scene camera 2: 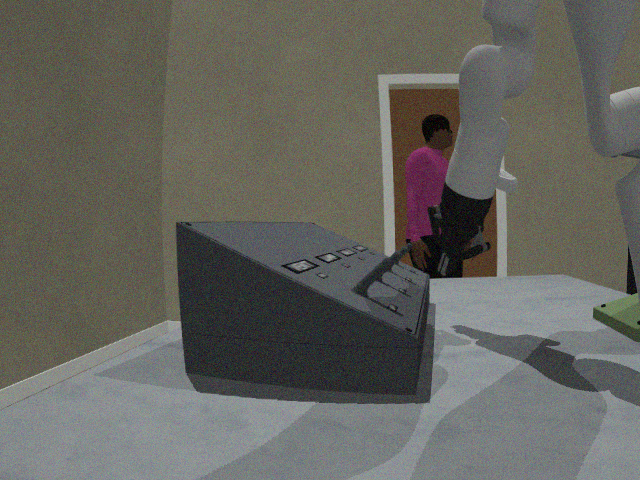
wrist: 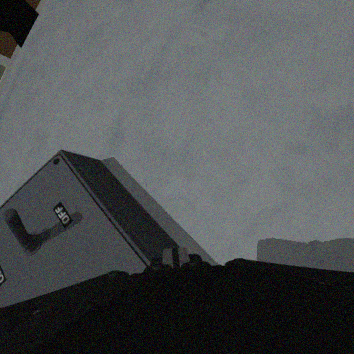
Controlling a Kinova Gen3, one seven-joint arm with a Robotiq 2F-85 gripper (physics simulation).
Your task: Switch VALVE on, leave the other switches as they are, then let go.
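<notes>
The dark grey console [scene camera 2: 299,330] [wrist: 65,255] stands on the table with a sloped panel. In the scene view a lever [scene camera 2: 381,271] slants up from the panel; levers overlap there, so their separate positions are hard to tell. In the wrist view one lever [wrist: 19,230] stands near the panel corner, with an OFF label [wrist: 62,214] beside its shadow. The VALVE label cannot be read in either view, so I cannot tell which lever is VALVE. My gripper [scene camera 2: 443,264] [wrist: 175,264] is shut and empty, beyond the console's low front edge and apart from the visible levers.
The console carries several pale square indicators [scene camera 2: 300,266]. A green base plate [scene camera 2: 617,316] lies on the table [scene camera 2: 491,294] at the right. A person in a pink top [scene camera 2: 424,191] stands behind the table, before a brown door [scene camera 2: 408,108].
</notes>
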